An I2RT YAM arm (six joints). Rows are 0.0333 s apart.
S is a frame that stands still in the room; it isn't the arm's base.
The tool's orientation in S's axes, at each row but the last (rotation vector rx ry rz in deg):
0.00 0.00 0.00
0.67 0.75 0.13
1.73 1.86 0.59
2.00 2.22 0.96
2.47 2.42 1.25
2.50 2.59 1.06
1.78 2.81 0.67
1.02 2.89 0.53
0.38 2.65 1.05
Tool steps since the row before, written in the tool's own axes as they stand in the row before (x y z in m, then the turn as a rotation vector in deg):
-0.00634 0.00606 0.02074 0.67 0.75 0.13
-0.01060 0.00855 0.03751 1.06 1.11 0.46
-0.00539 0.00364 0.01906 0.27 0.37 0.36
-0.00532 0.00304 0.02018 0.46 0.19 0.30
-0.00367 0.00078 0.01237 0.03 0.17 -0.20
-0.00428 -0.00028 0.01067 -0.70 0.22 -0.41
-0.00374 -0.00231 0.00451 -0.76 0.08 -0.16
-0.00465 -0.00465 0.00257 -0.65 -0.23 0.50
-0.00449 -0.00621 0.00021 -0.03 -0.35 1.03
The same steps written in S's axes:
-0.00634 0.00606 0.02074 0.67 0.75 0.13
-0.01013 0.00809 0.03774 1.06 1.11 0.46
-0.00480 0.00301 0.01933 0.28 0.36 0.36
-0.00458 0.00225 0.02046 0.47 0.19 0.29
-0.00315 0.00017 0.01253 0.02 0.18 -0.19
-0.00378 -0.00082 0.01083 -0.72 0.22 -0.37
-0.00349 -0.00249 0.00461 -0.77 0.08 -0.12
-0.00447 -0.00474 0.00272 -0.62 -0.25 0.53
-0.00436 -0.00629 0.00037 0.02 -0.36 1.03

